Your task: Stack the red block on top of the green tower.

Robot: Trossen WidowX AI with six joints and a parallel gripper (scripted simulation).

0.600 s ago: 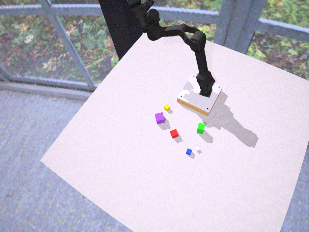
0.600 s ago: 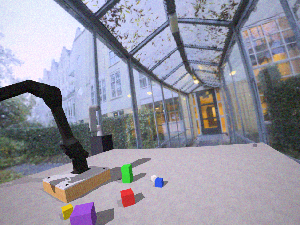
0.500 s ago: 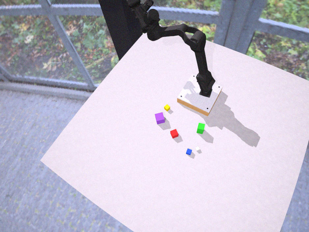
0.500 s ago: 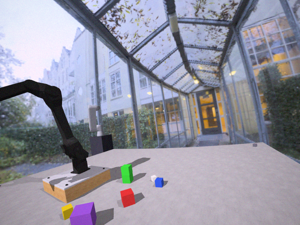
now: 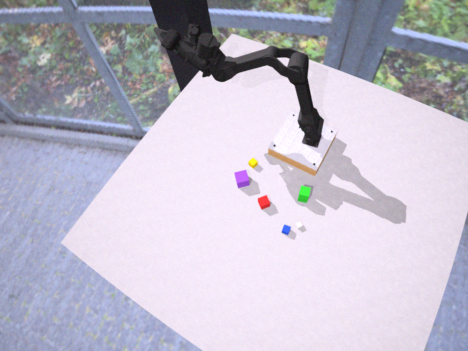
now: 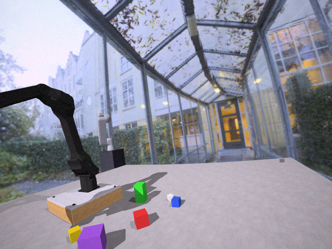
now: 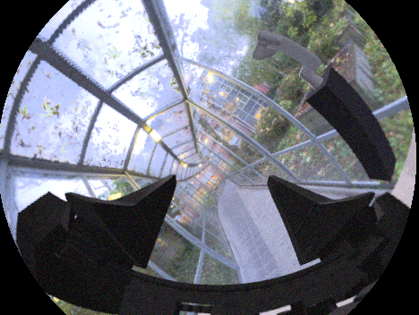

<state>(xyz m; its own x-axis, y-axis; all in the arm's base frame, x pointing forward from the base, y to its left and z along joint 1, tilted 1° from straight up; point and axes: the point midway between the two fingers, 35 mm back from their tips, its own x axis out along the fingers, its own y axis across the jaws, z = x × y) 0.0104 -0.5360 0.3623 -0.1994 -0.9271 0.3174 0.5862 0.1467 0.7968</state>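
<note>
Right now my gripper tip is 300 mm short of the red block, 480 mm to the right of it and 410 mm above it. From my gripper tip the other things lie so: blue block: 370 mm ahead, 590 mm to the left, 410 mm below; then small yellow block: 160 mm ahead, 380 mm to the left, 410 mm below; then purple block: 240 mm ahead, 370 mm to the left, 400 mm below.
</note>
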